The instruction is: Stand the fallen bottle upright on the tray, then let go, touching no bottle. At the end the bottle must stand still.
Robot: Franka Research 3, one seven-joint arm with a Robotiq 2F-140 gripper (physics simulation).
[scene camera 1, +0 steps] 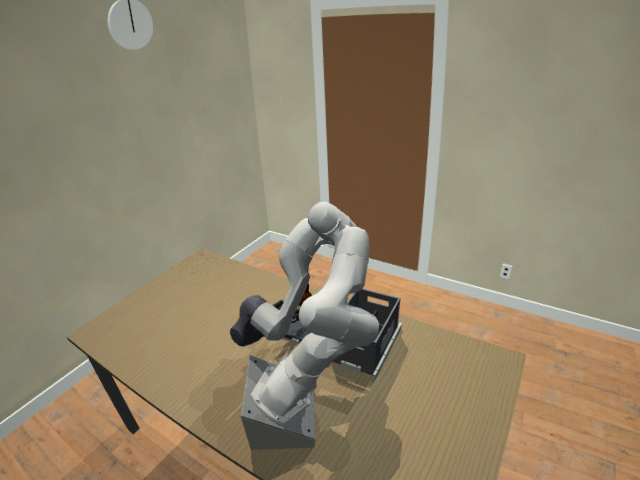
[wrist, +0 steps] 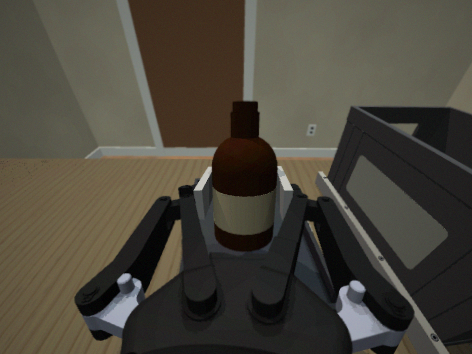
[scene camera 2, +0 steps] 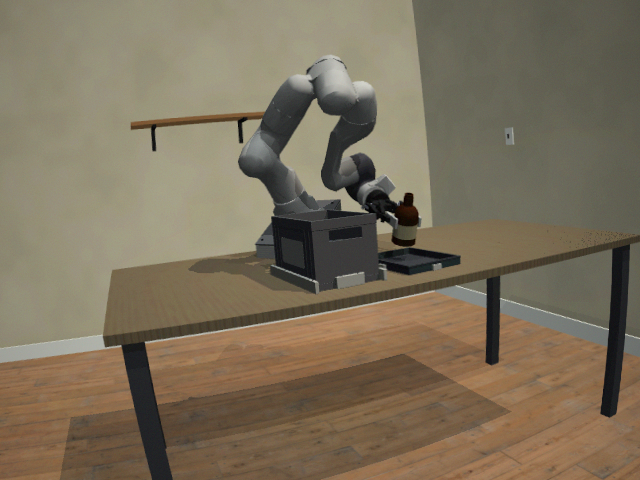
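A brown bottle with a cream label (scene camera 2: pixel 406 224) (wrist: pixel 244 200) is upright or very nearly so, neck up. In scene camera 1 a small part of the bottle (scene camera 1: pixel 306 296) shows behind the arm. My gripper (scene camera 2: pixel 407 221) (wrist: pixel 244 177) is shut on the bottle, one pale pad on each side of its body. The bottle's base hangs a little above the dark tray (scene camera 2: pixel 419 268), with a gap between them in scene camera 2. In the wrist view the tray is largely hidden under the bottle and gripper. In scene camera 1 the arm hides most of the gripper.
A tall dark grey crate (scene camera 1: pixel 388 330) (scene camera 2: pixel 343 258) (wrist: pixel 400 200) stands right beside the tray, on the right in the wrist view. Pale low brackets (scene camera 2: pixel 351 280) line the crate's foot. Both stand on the wooden table (scene camera 1: pixel 449 392) (scene camera 2: pixel 206 304) near its edge.
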